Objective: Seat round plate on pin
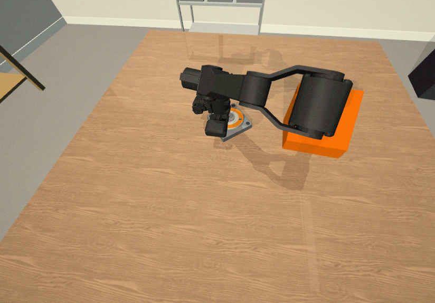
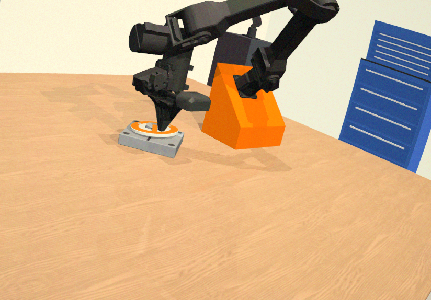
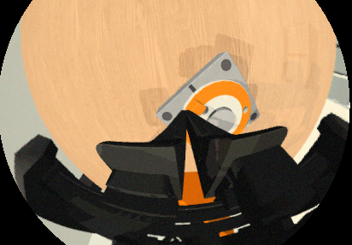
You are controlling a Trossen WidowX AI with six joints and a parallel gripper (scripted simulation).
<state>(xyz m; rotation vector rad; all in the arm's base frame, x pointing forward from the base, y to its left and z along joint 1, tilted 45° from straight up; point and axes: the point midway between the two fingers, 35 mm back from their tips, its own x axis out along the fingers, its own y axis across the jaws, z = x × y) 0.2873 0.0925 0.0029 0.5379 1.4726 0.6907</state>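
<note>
Now: the square grey base 5 cm to the right of my gripper tip, 2 cm below it and 2 cm behind it.
</note>
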